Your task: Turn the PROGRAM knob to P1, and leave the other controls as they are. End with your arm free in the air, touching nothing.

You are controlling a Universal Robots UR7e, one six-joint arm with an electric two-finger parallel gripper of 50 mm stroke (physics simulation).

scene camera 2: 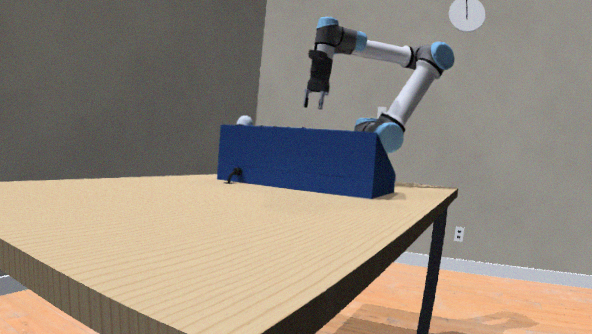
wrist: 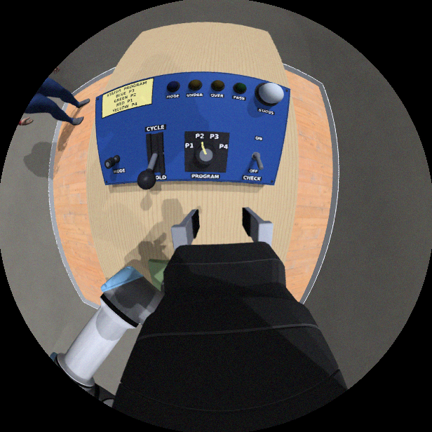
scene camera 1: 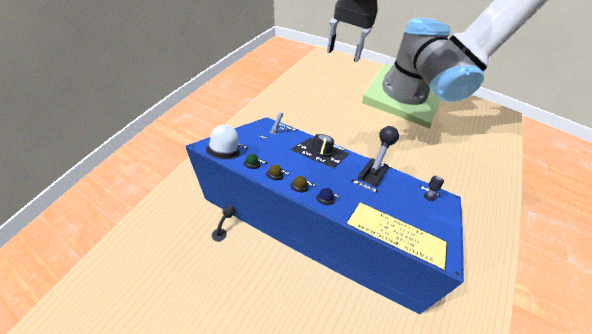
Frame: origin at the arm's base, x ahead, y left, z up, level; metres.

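Where they show: gripper, fingertip midpoint: (scene camera 2: pixel 312 108) (scene camera 1: pixel 343 55); arm's base at its link origin: (scene camera 1: pixel 404 89).
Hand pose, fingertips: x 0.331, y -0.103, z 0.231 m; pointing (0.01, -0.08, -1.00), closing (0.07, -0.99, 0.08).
Note:
Things, the pixels of their top centre, and the offset from my fingertips. "spot": a spot on its surface instead.
- PROGRAM knob at a spot on its surface: (scene camera 1: pixel 323 145) spot: dx +0.120, dy +0.027, dz -0.140 m
- CYCLE lever at its top centre: (scene camera 1: pixel 383 147) dx +0.084, dy +0.138, dz -0.120 m
- CHECK toggle at its top centre: (scene camera 1: pixel 277 115) dx +0.094, dy -0.101, dz -0.133 m
- MODE knob at its top centre: (scene camera 1: pixel 438 178) dx +0.098, dy +0.259, dz -0.126 m
- white STATUS dome at a spot on its surface: (scene camera 1: pixel 223 140) spot: dx +0.267, dy -0.099, dz -0.067 m
The PROGRAM knob (scene camera 1: pixel 323 145) (wrist: pixel 205 155) is a round dark knob with a yellow pointer line, on a black plate marked P1 to P4. In the wrist view its pointer is directed at P2. The blue control box (scene camera 1: pixel 310 235) (scene camera 2: pixel 300 160) (wrist: pixel 127 135) stands on the table. My gripper (scene camera 1: pixel 343 54) (scene camera 2: pixel 313 104) (wrist: pixel 220 217) is open with nothing between its fingers. It hangs in the air above the box's height, on the side by the robot's base, apart from the knob and the other controls. The knob does not show in scene camera 2.
The CYCLE lever (scene camera 1: pixel 382 150) (wrist: pixel 151 167) with a black ball stands beside the knob, and the CHECK toggle (scene camera 1: pixel 277 123) (wrist: pixel 257 160) on its other side. The MODE knob (scene camera 1: pixel 434 187) (wrist: pixel 112 161), white STATUS dome (scene camera 1: pixel 223 140) (wrist: pixel 271 93) and several small lamps are also on the box.

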